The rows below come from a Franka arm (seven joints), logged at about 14 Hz.
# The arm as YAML. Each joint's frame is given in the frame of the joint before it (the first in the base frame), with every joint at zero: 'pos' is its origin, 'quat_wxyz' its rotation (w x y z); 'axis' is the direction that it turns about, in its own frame. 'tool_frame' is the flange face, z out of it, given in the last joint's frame.
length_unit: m
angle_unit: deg
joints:
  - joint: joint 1
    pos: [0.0, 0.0, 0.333]
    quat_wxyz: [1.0, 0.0, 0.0, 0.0]
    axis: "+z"
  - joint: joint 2
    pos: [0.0, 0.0, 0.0]
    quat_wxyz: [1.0, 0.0, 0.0, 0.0]
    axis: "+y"
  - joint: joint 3
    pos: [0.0, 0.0, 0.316]
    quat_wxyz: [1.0, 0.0, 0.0, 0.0]
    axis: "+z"
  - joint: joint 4
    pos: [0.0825, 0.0, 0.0]
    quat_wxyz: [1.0, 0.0, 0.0, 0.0]
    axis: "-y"
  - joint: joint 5
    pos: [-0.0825, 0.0, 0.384]
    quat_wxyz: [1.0, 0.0, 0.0, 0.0]
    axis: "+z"
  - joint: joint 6
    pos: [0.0, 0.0, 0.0]
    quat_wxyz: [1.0, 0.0, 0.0, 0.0]
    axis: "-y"
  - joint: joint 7
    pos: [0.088, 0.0, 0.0]
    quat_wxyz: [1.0, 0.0, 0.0, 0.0]
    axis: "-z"
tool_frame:
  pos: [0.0, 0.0, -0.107]
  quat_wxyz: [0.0, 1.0, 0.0, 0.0]
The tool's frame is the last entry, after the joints.
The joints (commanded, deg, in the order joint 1, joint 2, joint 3, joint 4, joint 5, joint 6, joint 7), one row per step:
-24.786 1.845 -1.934 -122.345 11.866 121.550 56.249
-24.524 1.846 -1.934 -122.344 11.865 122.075 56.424
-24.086 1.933 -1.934 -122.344 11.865 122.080 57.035
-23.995 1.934 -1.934 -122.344 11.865 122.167 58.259
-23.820 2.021 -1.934 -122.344 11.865 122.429 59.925
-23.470 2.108 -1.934 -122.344 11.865 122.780 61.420
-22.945 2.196 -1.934 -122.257 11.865 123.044 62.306
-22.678 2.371 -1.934 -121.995 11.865 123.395 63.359
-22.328 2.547 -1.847 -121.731 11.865 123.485 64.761
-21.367 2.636 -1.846 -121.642 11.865 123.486 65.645
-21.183 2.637 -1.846 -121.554 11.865 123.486 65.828
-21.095 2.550 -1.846 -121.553 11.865 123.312 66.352
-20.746 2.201 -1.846 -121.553 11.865 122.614 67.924
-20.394 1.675 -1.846 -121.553 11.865 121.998 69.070
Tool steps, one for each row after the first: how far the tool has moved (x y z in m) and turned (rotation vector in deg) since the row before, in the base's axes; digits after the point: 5 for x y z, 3 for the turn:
0.00186 0.00156 0.00074 -0.276 -0.402 0.002
0.00185 0.00370 -0.00081 0.065 0.177 -0.164
0.00049 0.00067 0.00011 0.017 0.134 -1.129
0.00117 0.00114 -0.00045 -0.016 0.139 -1.510
0.00198 0.00254 -0.00032 -0.068 0.033 -1.181
0.00287 0.00402 0.00023 -0.089 -0.075 -0.392
0.00278 0.00134 0.00090 -0.158 -0.204 -0.829
0.00303 0.00316 0.00053 0.008 0.065 -0.959
0.00401 0.00828 -0.00015 0.054 0.139 0.091
0.00103 0.00148 0.00068 -0.022 -0.051 0.004
-0.00003 0.00101 0.00058 0.087 0.150 -0.399
-0.00017 0.00403 0.00231 0.308 0.525 -1.082
-0.00026 0.00402 0.00411 0.174 0.226 -0.672

